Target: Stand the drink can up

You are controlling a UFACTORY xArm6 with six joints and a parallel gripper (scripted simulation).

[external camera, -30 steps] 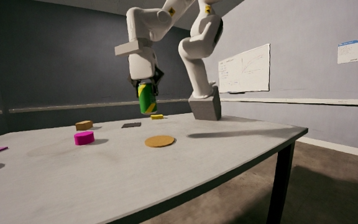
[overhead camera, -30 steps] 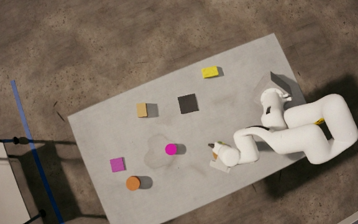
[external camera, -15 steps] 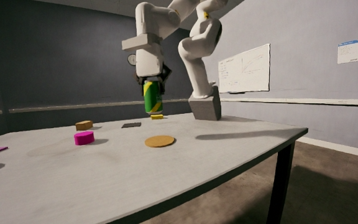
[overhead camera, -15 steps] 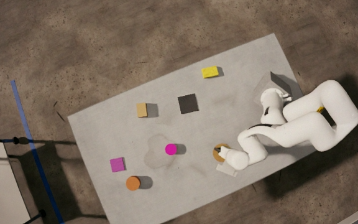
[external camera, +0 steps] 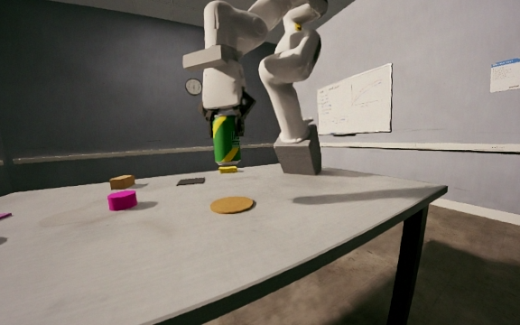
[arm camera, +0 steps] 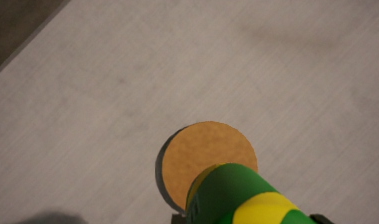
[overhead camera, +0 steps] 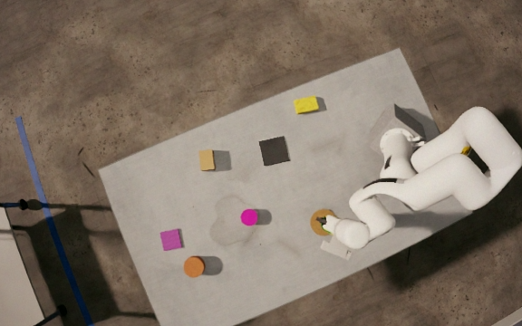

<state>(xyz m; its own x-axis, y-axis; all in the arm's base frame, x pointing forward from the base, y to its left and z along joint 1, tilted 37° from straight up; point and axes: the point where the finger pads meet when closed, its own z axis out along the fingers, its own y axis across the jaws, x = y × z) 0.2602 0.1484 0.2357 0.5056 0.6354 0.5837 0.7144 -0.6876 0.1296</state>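
Now: the round cork coaster 1 cm to the left of my hand and 18 cm below it. Also, from my hand: magenta disc 29 cm ahead, 8 cm to the right, 17 cm below; then tan block 40 cm ahead, 33 cm to the right, 17 cm below; then dark square coaster 13 cm ahead, 32 cm to the right, 18 cm below.
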